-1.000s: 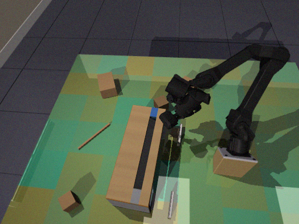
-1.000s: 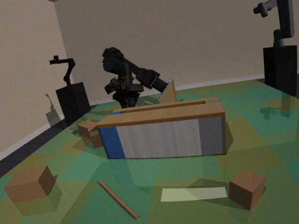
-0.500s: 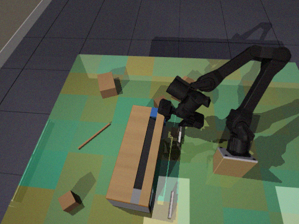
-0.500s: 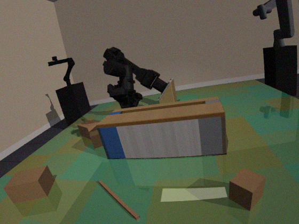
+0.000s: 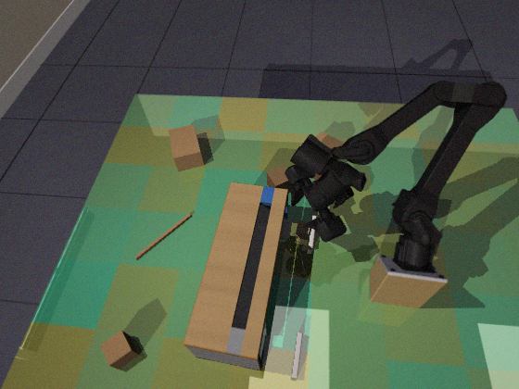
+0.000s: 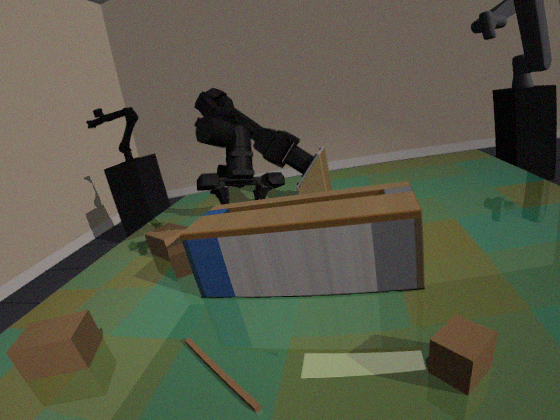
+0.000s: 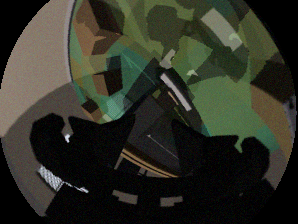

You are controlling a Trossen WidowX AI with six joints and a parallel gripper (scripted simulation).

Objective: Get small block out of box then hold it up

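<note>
Now: the block 1 cm behind my gripper tip, 1 cm to the left of it and 6 cm below it. From my gripper tip the other things lie so: thin brown stick: 35 cm ahead, 4 cm to the left, 7 cm below; then wooden box: 8 cm ahead, 14 cm to the left, 1 cm below.
</note>
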